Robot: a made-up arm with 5 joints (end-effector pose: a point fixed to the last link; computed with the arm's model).
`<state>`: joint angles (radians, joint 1 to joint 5).
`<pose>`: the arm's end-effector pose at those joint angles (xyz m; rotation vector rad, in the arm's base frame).
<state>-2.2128 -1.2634 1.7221 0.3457 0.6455</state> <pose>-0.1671 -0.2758 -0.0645 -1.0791 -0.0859 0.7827</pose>
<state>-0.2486 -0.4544 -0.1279 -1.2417 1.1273</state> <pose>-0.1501 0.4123 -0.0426 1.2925 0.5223 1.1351</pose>
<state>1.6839 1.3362 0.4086 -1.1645 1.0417</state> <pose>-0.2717 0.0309 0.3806 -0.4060 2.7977 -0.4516</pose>
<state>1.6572 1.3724 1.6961 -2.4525 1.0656</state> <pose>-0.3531 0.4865 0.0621 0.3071 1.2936 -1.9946</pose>
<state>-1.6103 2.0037 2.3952 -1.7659 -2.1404</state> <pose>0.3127 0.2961 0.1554 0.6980 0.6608 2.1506</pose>
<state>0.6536 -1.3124 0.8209 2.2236 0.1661</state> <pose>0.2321 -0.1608 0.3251 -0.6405 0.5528 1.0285</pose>
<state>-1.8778 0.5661 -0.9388 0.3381 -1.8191</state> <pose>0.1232 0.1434 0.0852 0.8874 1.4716 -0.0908</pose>
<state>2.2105 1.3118 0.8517 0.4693 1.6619</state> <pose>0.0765 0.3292 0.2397 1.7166 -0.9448 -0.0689</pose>
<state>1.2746 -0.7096 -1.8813 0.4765 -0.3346</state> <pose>0.1134 0.1481 -0.1584 -0.5905 -0.7062 -0.7704</pose>
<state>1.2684 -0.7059 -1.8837 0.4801 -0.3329</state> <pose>0.1144 0.1482 -0.1578 -0.5916 -0.7123 -0.7701</pose>
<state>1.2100 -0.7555 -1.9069 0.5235 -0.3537</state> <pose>0.1333 0.1461 -0.1421 -0.6347 -0.7662 -0.8436</pose>
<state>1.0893 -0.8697 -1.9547 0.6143 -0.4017</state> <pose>0.1689 0.1413 -0.1043 -0.7221 -0.8558 -1.0135</pose>
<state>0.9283 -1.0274 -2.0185 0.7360 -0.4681</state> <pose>0.2065 0.1337 -0.0458 -0.8242 -0.9227 -1.2569</pose>
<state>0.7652 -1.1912 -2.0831 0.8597 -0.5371</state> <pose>0.2324 0.1230 0.0206 -0.9036 -0.9205 -1.5117</pose>
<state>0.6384 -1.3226 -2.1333 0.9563 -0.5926</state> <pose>0.2437 0.1110 0.0759 -0.9438 -0.8651 -1.7059</pose>
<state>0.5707 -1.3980 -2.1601 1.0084 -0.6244</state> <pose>0.2465 0.1022 0.1066 -0.9569 -0.8128 -1.8063</pose>
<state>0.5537 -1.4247 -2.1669 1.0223 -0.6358</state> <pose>0.2471 0.0986 0.1154 -0.9610 -0.7909 -1.8344</pose>
